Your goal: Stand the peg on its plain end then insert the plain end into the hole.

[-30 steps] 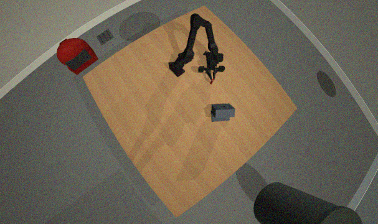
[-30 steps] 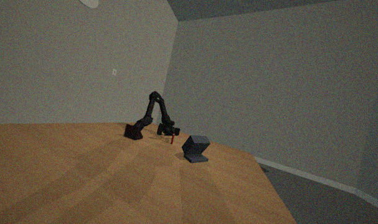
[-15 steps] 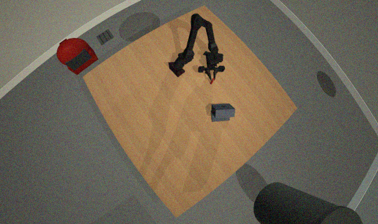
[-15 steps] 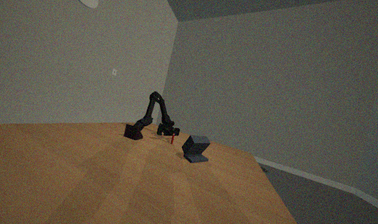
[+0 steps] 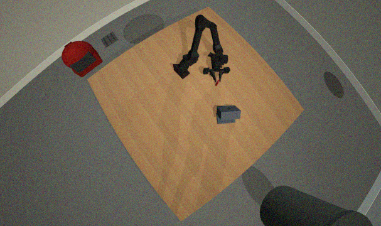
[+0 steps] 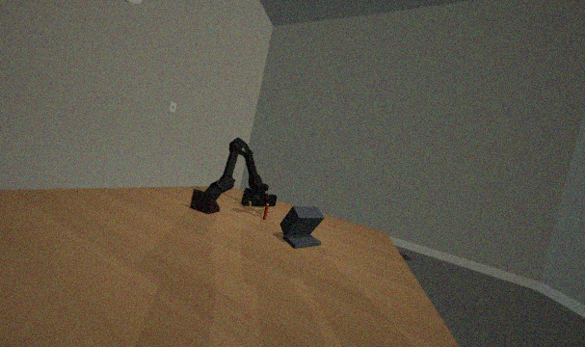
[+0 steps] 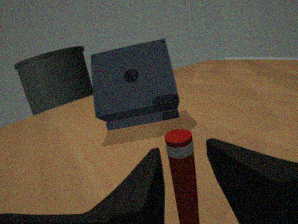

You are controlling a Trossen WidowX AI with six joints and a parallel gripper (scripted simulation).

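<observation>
Now: the red peg 1 cm below my gripper tip. Also, from my gripper tip: blue-grey sloped panel 21 cm ahead, 8 cm to the right, 1 cm above.
</observation>
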